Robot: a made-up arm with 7 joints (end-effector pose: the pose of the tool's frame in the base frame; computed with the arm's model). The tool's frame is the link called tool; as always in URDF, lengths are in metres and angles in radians. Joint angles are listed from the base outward.
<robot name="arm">
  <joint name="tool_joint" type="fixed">
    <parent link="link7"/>
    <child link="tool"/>
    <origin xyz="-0.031 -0.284 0.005" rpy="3.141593 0 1.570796"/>
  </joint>
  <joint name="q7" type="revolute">
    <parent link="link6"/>
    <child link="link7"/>
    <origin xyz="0.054 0.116 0.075" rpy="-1.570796 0 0"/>
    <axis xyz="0 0 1"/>
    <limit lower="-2.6" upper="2.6" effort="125" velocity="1.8"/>
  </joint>
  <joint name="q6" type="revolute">
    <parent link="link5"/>
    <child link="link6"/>
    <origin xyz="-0.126 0.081 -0.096" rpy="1.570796 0 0"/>
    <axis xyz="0 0 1"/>
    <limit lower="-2.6" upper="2.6" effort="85" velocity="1.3"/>
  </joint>
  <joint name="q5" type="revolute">
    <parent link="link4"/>
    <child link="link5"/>
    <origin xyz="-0.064 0.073 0.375" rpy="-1.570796 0 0"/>
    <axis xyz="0 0 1"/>
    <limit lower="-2.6" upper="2.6" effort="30" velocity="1.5"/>
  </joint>
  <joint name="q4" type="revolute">
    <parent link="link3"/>
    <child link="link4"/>
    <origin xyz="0.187 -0.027 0.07" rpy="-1.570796 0 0"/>
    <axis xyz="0 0 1"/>
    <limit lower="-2.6" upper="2.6" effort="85" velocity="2.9"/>
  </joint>
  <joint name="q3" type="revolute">
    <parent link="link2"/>
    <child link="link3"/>
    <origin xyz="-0.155 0.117 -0.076" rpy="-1.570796 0 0"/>
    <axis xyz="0 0 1"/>
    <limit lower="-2.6" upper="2.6" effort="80" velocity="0.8"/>
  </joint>
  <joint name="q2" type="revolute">
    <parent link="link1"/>
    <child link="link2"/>
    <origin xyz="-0.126 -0.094 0.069" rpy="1.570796 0 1.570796"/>
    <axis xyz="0 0 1"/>
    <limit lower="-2.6" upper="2.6" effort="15" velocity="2.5"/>
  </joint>
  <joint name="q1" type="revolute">
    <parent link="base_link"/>
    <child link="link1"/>
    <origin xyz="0 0 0.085" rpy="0 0 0"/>
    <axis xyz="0 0 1"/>
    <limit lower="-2.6" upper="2.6" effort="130" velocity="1.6"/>
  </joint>
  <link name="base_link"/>
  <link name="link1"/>
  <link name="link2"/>
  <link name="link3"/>
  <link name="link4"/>
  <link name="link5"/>
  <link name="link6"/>
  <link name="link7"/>
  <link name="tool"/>
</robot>
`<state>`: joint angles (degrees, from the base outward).
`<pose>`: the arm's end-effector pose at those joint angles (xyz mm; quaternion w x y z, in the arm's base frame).
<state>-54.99 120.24 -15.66 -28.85 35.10 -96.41 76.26</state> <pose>-757.6 249.7 -137.2 0.5718 -0.7171 -0.2637 -0.2989</pose>
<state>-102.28 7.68 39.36 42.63 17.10 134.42 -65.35</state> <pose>-198.6 793.6 567.8 0.0841 -0.3281 0.9307 -0.1379</pose>
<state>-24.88 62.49 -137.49 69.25 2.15 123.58 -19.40</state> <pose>170.7 -598.8 439.0 0.1617 -0.0257 0.8131 0.5587</pose>
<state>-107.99 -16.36 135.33 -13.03 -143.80 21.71 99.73</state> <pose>-605.5 125.0 244.4 0.7870 0.3499 -0.0638 0.5041</pose>
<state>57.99 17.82 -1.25 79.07 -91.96 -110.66 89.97</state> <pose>-365.5 -249.4 601.1 0.6169 -0.6063 0.4842 -0.1319</pose>
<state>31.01 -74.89 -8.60 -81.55 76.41 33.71 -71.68</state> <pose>-785.0 -452.0 103.1 0.9525 -0.0725 0.1987 0.2189</pose>
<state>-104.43 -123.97 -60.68 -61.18 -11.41 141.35 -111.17</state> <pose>189.4 321.2 31.3 0.2038 -0.0309 -0.8873 0.4126</pose>
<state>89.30 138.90 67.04 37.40 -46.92 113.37 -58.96</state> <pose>156.8 -457.6 -512.3 0.6507 -0.0279 -0.6379 0.4109</pose>
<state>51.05 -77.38 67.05 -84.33 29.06 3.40 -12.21</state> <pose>-334.7 -645.4 816.5 0.7585 -0.2869 0.4756 0.3407</pose>
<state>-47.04 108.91 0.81 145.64 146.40 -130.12 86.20</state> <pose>-395.8 526.6 303.6 0.0237 -0.5161 0.8277 0.2190</pose>
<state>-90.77 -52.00 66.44 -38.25 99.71 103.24 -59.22</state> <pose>-112.6 499.2 891.1 0.1958 0.1695 0.9521 -0.1626</pose>
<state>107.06 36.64 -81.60 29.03 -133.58 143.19 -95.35</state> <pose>109.4 80.7 643.2 0.3479 0.6055 0.4882 -0.5234</pose>
